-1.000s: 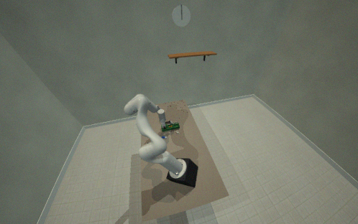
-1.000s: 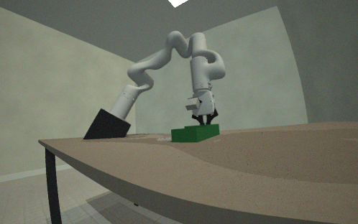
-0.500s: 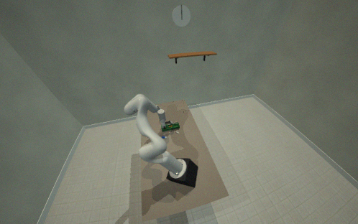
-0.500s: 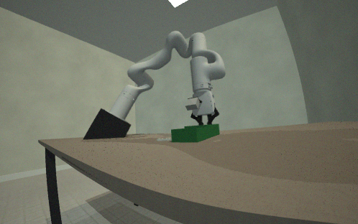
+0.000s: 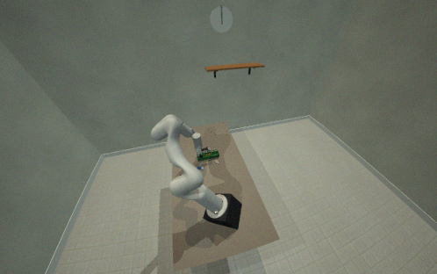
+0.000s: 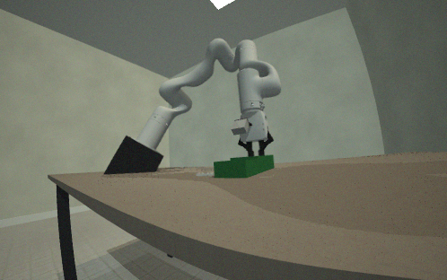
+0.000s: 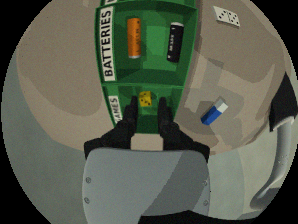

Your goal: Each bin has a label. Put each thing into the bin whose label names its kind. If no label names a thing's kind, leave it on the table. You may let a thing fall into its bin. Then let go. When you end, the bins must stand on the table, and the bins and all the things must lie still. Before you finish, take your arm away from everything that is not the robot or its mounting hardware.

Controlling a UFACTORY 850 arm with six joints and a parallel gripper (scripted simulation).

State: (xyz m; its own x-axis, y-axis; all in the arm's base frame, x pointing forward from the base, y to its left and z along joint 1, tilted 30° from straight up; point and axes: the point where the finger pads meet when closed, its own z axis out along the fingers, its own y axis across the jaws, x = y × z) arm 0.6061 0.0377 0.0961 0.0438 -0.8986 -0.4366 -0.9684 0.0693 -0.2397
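The yellow die lies 30 mm below my hand. From my hand the other things lie so: blue thing 140 mm behind, 40 mm below, 20 mm to the left; orange battery 80 mm to the right, 30 mm below, 20 mm ahead; black battery 90 mm to the right, 30 mm below, 20 mm behind.
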